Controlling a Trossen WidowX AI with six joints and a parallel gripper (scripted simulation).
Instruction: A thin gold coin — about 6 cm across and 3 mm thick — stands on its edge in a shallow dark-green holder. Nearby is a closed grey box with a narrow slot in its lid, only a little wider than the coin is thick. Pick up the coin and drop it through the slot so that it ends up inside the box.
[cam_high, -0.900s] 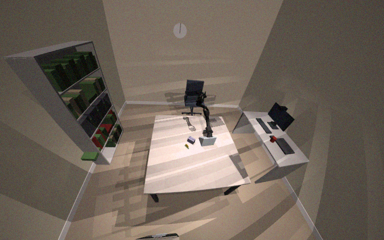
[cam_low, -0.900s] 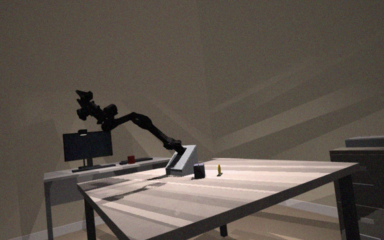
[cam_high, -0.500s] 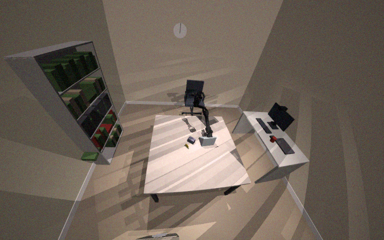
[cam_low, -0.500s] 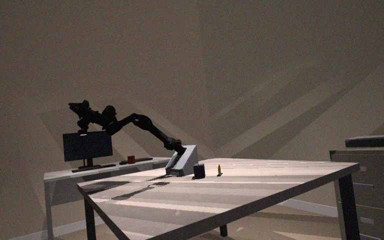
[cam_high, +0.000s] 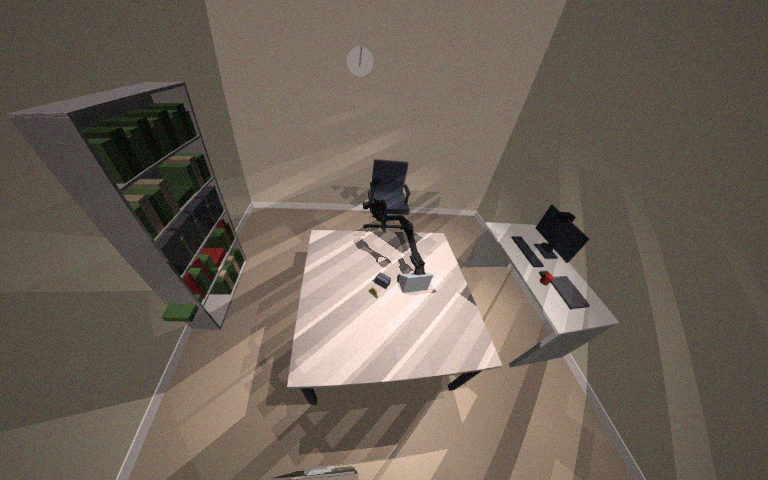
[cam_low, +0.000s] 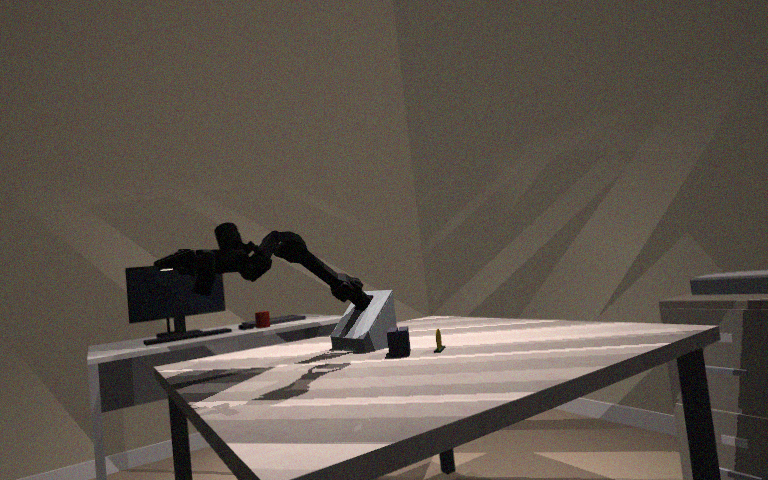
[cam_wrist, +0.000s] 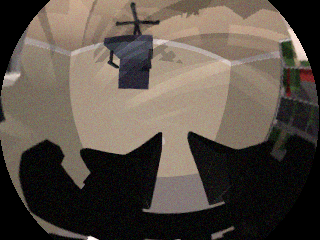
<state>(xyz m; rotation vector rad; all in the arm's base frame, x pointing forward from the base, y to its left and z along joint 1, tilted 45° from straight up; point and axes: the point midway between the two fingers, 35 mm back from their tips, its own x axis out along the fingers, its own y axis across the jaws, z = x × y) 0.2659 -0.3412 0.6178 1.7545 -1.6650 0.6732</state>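
The gold coin is 75 cm to the left of my gripper tip, 30 cm below it and 5 cm ahead of it.
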